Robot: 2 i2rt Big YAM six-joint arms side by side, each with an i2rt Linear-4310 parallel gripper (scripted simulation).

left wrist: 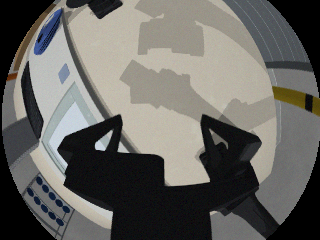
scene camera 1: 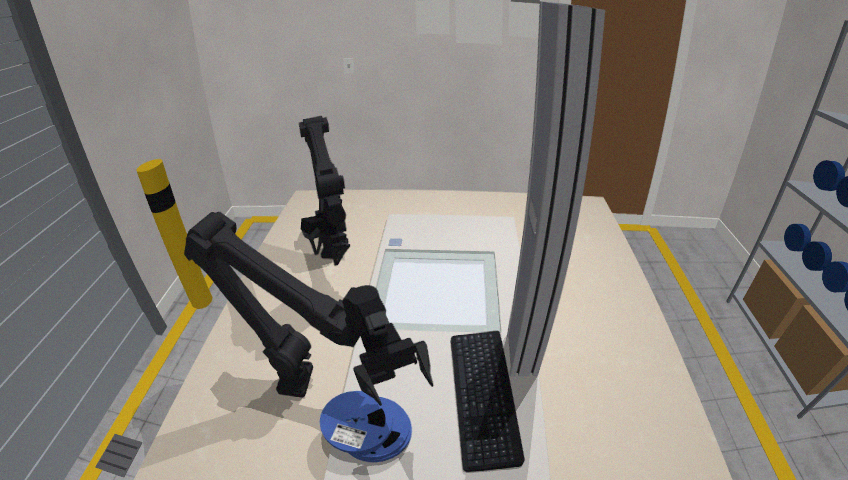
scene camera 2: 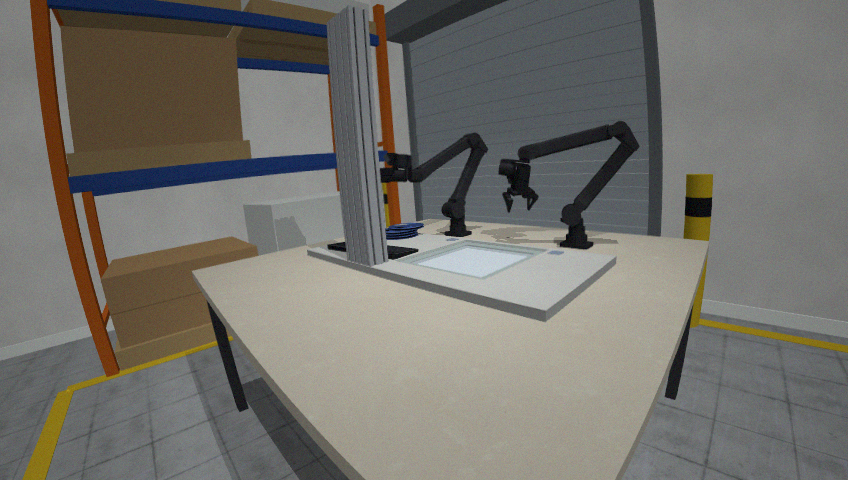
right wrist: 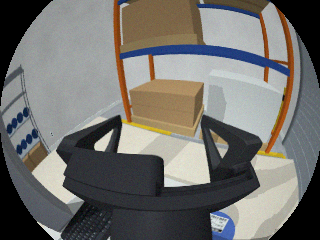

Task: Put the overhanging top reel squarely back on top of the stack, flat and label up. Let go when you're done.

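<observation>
Visible in the scene: a tall grey column and a glass light panel, together with my left gripper and my right gripper. The right wrist view also shows my right gripper.
</observation>
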